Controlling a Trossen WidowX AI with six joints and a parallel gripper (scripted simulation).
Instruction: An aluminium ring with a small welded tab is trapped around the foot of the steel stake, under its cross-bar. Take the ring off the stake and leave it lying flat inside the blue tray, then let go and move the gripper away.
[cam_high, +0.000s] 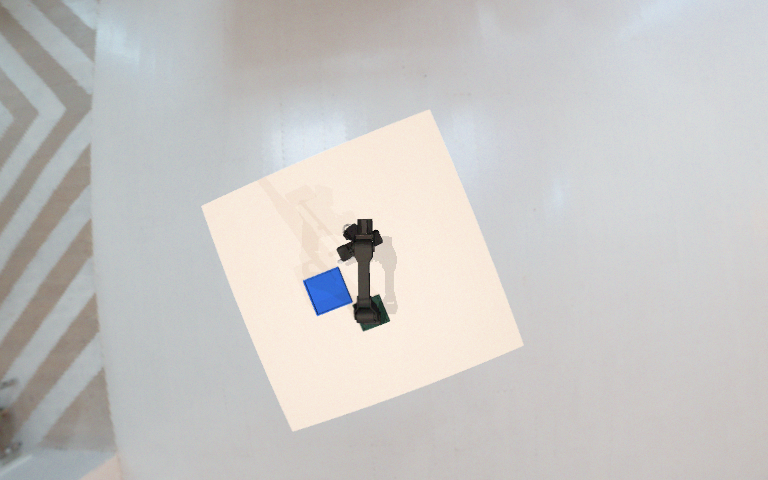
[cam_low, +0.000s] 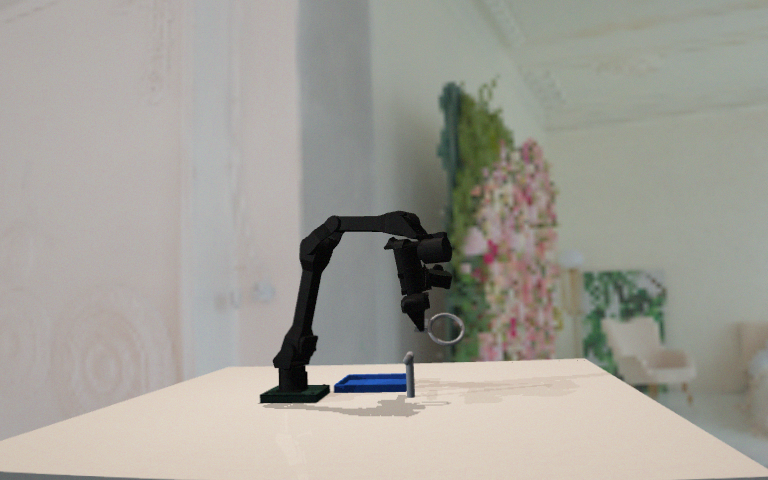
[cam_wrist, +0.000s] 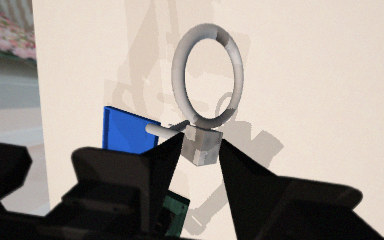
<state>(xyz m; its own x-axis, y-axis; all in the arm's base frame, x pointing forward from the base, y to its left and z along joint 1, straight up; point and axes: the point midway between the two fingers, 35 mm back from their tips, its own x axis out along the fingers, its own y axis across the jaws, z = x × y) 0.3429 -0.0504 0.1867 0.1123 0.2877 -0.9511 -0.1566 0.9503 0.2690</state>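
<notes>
Right now the blue tray is 18 cm behind my gripper tip, 23 cm to the left of it and 17 cm below it. From my gripper tip the other things lie so: aluminium ring (5 cm ahead, 1 cm to the left).
</notes>
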